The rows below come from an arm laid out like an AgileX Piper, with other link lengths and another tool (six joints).
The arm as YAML. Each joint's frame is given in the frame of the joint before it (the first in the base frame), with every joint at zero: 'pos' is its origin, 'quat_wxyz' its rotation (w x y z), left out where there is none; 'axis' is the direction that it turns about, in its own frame. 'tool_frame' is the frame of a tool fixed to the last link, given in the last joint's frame.
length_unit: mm
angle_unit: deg
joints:
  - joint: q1
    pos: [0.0, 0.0, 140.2]
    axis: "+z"
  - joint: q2
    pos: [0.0, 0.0, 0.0]
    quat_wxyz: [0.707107, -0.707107, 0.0, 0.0]
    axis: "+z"
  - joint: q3
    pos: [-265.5, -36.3, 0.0]
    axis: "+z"
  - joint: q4
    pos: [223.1, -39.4, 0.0]
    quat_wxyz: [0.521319, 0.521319, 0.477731, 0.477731]
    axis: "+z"
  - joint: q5
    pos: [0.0, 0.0, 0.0]
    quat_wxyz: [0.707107, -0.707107, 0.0, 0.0]
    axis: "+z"
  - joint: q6
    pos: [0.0, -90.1, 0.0]
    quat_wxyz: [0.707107, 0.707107, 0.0, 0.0]
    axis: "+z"
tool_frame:
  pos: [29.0, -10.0, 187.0]
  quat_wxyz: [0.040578, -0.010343, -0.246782, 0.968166]
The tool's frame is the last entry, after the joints.
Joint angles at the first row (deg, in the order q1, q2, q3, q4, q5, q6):
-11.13 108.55 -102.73 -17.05 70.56 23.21
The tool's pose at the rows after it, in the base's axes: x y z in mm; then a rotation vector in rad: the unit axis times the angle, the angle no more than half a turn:
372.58 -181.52 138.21 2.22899 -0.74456 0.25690
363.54 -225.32 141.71 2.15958 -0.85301 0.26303
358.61 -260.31 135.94 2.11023 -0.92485 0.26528
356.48 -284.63 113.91 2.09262 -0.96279 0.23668
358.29 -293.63 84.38 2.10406 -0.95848 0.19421
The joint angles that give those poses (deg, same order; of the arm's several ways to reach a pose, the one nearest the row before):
-14.27 108.55 -102.73 -18.69 70.29 24.61
-19.82 108.74 -102.73 -20.05 67.64 25.23
-24.21 110.25 -102.78 -20.85 64.39 25.60
-27.36 113.66 -102.78 -21.01 61.28 25.87
-28.50 117.74 -102.79 -20.95 59.04 25.93

